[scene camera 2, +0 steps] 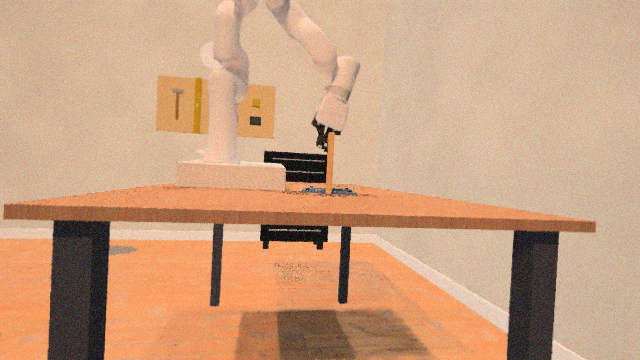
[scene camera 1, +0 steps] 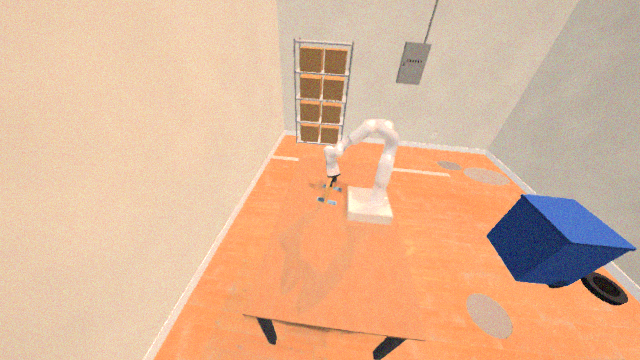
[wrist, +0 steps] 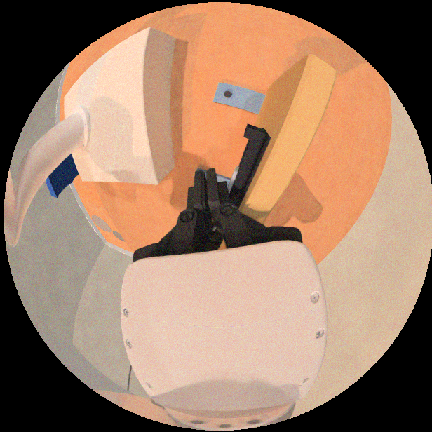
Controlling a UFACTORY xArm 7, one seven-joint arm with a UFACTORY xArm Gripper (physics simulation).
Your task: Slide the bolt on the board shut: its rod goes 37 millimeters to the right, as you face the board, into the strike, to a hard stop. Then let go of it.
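Where they show: gripper, fingertip midpoint: (scene camera 2: 319,147) (scene camera 1: 335,182); arm's base at its link origin: (scene camera 2: 221,162) (scene camera 1: 375,201).
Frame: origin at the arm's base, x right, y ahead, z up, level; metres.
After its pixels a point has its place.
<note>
The tan board (scene camera 1: 328,192) {x -0.017, y 0.374, z 0.016 m} (scene camera 2: 330,165) {x 0.202, y 0.363, z 0.002 m} (wrist: 303,127) stands upright on blue-grey feet. In the wrist view, a long black fitting (wrist: 250,162) with a hooked far end runs along the board's face. A small silver part, perhaps of the bolt (wrist: 234,176), shows beside its near end. The fingers and the fitting hide most of the bolt, so I cannot tell how far its rod sits in the strike. My gripper (scene camera 1: 333,182) {x 0.065, y 0.336, z 0.066 m} (scene camera 2: 324,148) {x 0.065, y 0.336, z 0.066 m} (wrist: 207,182) is shut with nothing between its fingers. It is beside the board's bolt face, near the upper part, left of the fitting in the wrist view.
The arm's white base (scene camera 1: 369,212) {x -0.144, y 0.048, z 0.009 m} (scene camera 2: 230,175) {x 0.159, y 0.066, z -0.043 m} (wrist: 117,130) stands on the table (scene camera 2: 300,215) {x 0.653, y 0.278, z -0.087 m} on the side that the bolt faces. A blue-grey foot (wrist: 240,97) sticks out from the board towards the base. A shelf rack (scene camera 1: 295,90) stands by the back wall.
</note>
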